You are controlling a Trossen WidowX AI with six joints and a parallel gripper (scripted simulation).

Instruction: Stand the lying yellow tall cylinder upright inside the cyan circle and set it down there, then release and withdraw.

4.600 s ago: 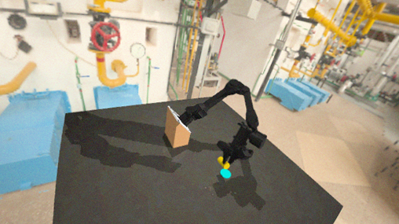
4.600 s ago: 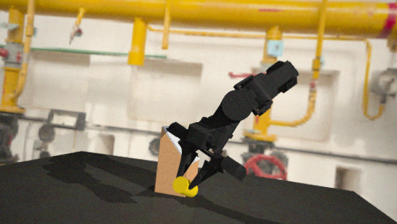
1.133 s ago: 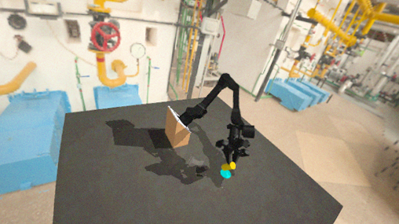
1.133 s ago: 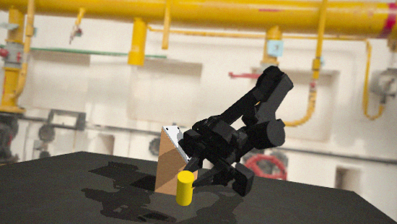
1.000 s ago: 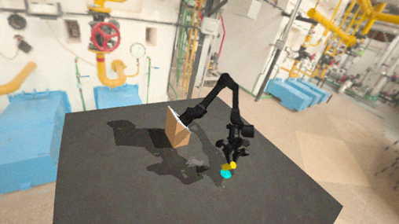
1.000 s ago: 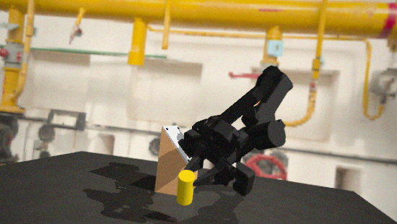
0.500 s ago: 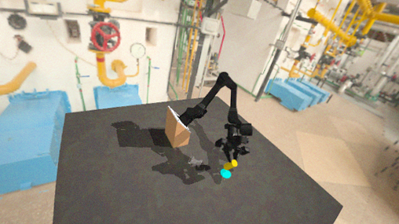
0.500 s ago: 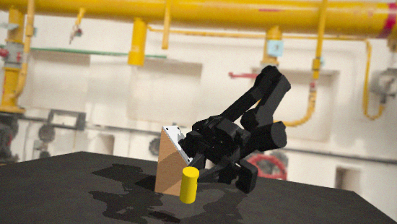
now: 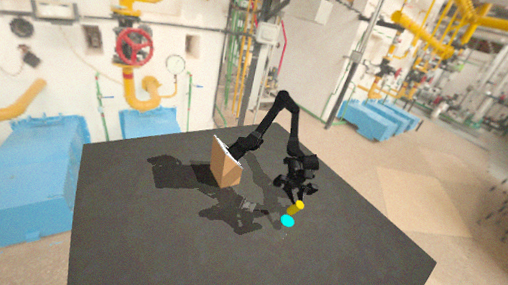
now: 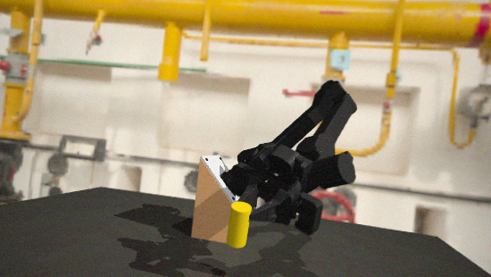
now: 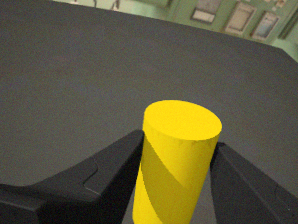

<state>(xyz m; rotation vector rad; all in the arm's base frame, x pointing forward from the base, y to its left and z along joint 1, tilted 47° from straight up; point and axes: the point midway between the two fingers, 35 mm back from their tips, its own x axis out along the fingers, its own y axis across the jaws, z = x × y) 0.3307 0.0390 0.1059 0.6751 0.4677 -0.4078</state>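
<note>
My gripper tip is now 2 cm past the cyan circle, 2 cm to the right of it and 14 cm above it. Also, from my gripper tip: yellow cylinder 2 cm below.
</note>
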